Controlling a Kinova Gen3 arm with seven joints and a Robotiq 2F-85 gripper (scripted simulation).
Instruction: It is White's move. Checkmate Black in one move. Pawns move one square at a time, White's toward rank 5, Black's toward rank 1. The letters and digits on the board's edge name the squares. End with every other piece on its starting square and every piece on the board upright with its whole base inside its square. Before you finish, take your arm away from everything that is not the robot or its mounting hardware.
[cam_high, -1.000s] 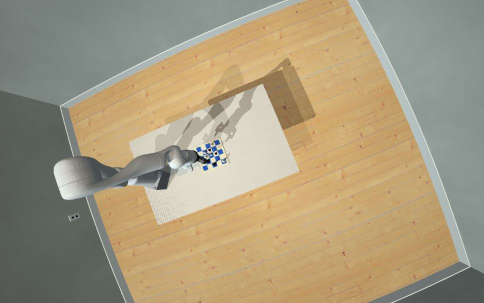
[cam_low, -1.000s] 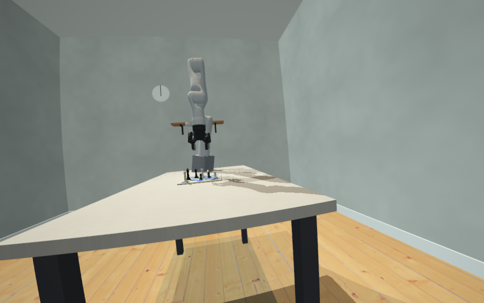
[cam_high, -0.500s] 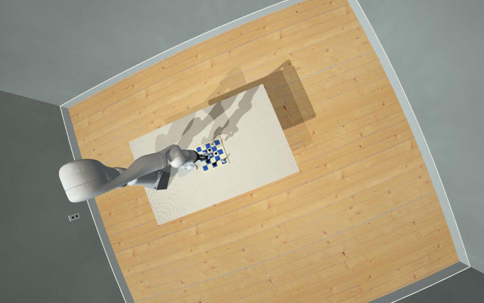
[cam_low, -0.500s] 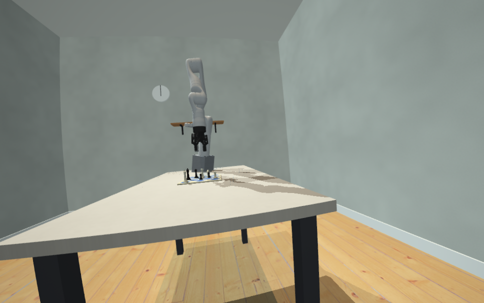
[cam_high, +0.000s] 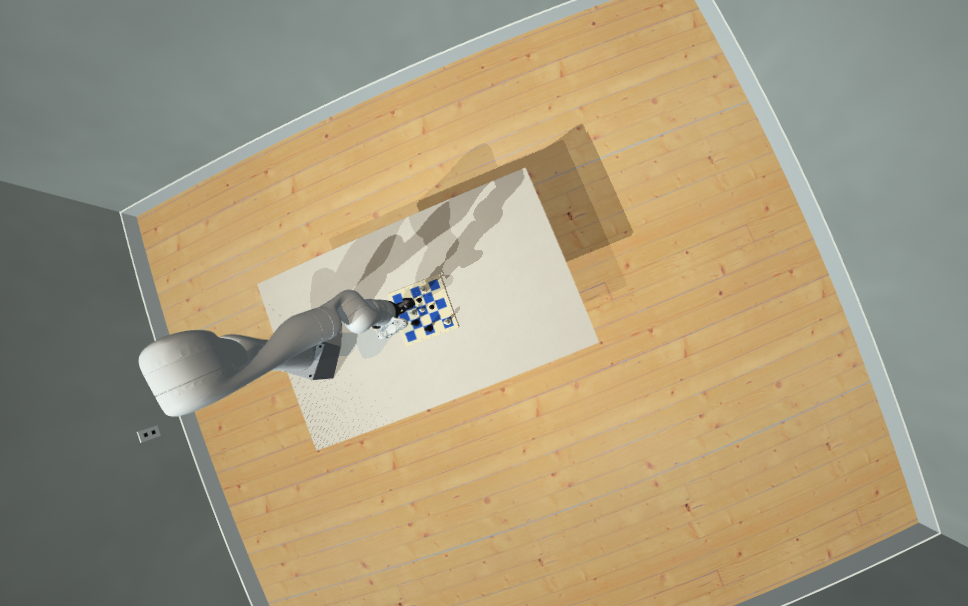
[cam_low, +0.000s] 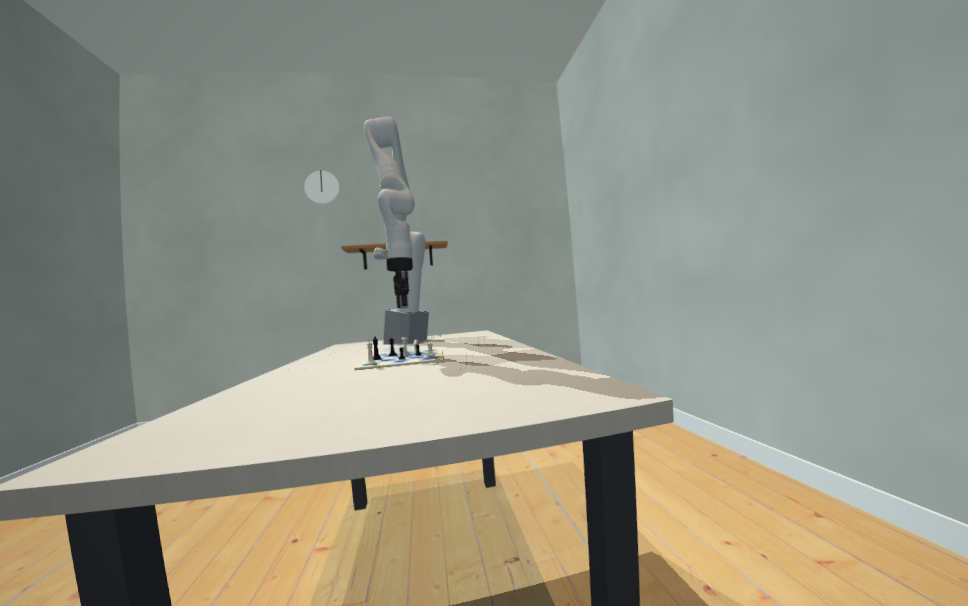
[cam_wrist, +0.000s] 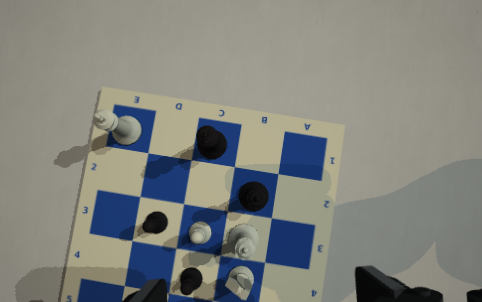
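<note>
Right now the white pawn is 40 mm ahead of my hand, 10 mm to the right of it and 130 mm below it. Also, from my hand: cream chessboard 40 mm ahead, 10 mm to the right, 150 mm below; white king 110 mm ahead, 90 mm to the right, 110 mm below; black king 40 mm ahead, 80 mm to the right, 110 mm below.
</note>
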